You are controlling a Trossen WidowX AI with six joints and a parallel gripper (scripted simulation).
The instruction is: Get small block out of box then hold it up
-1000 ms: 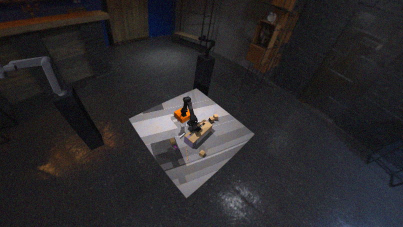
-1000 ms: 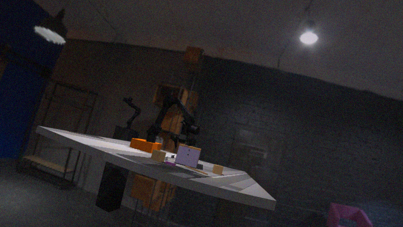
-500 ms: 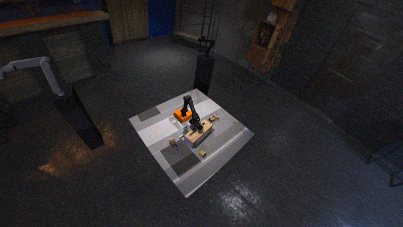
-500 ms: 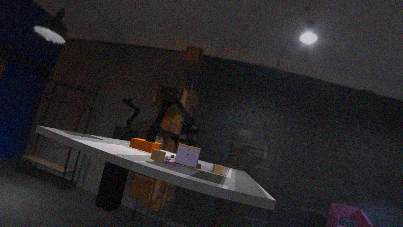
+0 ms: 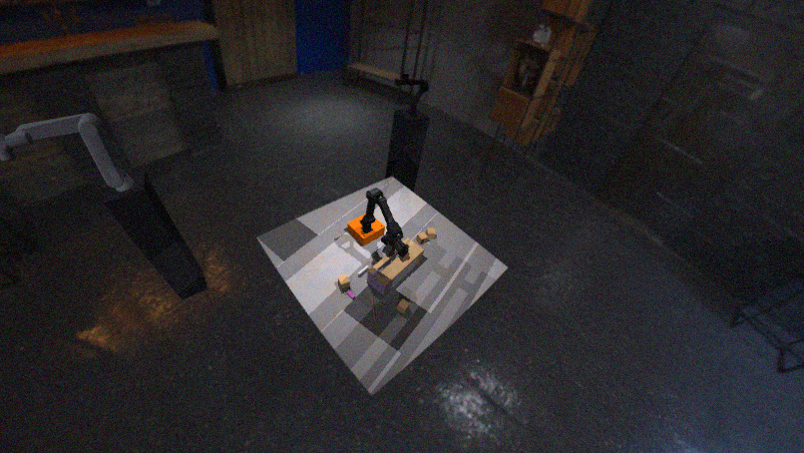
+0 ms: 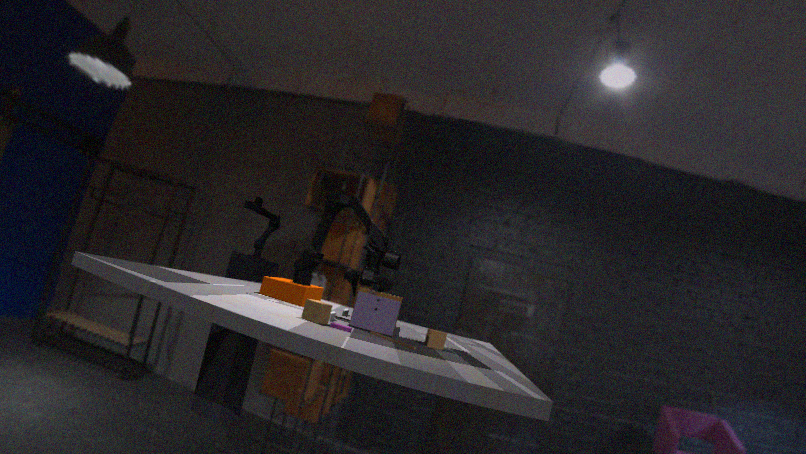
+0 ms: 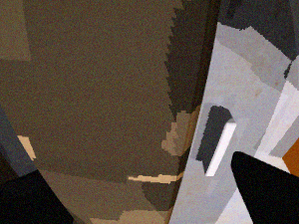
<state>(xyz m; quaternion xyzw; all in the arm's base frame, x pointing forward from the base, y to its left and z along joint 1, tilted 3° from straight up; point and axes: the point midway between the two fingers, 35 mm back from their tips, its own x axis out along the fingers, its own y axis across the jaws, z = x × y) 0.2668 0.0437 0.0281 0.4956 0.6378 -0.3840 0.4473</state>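
Now: gripper tip 50 mm short of the tan block and 30 mm to the right of it. From my gripper tip the other things lie so: thin stick: 330 mm to the right, 220 mm ahead, 80 mm below; then box: 70 mm to the right, 50 mm ahead, 20 mm below.
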